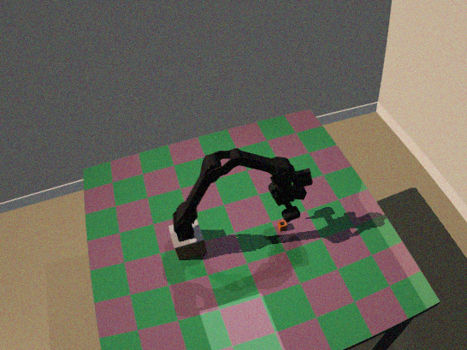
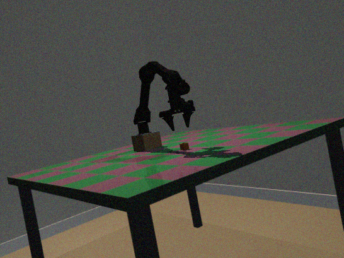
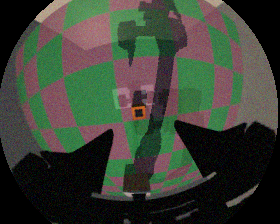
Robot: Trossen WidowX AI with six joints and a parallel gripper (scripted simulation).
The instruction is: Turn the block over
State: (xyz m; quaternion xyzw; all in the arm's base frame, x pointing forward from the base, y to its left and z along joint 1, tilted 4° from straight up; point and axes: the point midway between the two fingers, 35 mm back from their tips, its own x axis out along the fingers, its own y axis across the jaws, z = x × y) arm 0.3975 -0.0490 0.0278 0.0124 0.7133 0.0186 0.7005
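My gripper tip is now 80 mm above the block.
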